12 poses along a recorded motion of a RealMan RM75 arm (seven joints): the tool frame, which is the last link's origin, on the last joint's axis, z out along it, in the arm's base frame.
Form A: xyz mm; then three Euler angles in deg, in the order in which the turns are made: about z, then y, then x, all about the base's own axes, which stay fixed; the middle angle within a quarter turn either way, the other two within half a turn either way.
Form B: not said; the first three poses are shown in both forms.
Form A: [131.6 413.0 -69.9 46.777 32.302 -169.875]
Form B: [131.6 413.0 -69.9 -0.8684 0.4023 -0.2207 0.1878]
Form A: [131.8 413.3 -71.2 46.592 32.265 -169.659]
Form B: [131.8 413.3 -71.2 -0.8688 0.4014 -0.2199 0.1890]
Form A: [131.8 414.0 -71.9 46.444 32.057 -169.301]
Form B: [131.8 414.0 -71.9 -0.8693 0.4010 -0.2173 0.1907]
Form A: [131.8 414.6 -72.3 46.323 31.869 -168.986]
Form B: [131.8 414.6 -72.3 -0.8696 0.4007 -0.2149 0.1923]
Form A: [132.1 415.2 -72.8 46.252 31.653 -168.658]
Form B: [132.1 415.2 -72.8 -0.8699 0.4008 -0.2122 0.1940]
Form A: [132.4 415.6 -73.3 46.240 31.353 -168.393]
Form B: [132.4 415.6 -73.3 -0.8702 0.4012 -0.2090 0.1951]
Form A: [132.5 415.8 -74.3 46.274 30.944 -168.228]
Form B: [132.5 415.8 -74.3 -0.8708 0.4019 -0.2052 0.1952]
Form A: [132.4 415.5 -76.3 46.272 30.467 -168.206]
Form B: [132.4 415.5 -76.3 -0.8720 0.4019 -0.2014 0.1939]
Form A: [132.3 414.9 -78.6 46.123 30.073 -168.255]
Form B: [132.3 414.9 -78.6 -0.8735 0.4007 -0.1987 0.1920]
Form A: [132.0 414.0 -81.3 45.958 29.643 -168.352]
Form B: [132.0 414.0 -81.3 -0.8753 0.3994 -0.1960 0.1897]
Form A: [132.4 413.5 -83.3 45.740 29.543 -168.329]
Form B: [132.4 413.5 -83.3 -0.8762 0.3977 -0.1955 0.1892]
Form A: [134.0 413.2 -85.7 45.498 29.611 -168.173]
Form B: [134.0 413.2 -85.7 -0.8767 0.3961 -0.1959 0.1901]
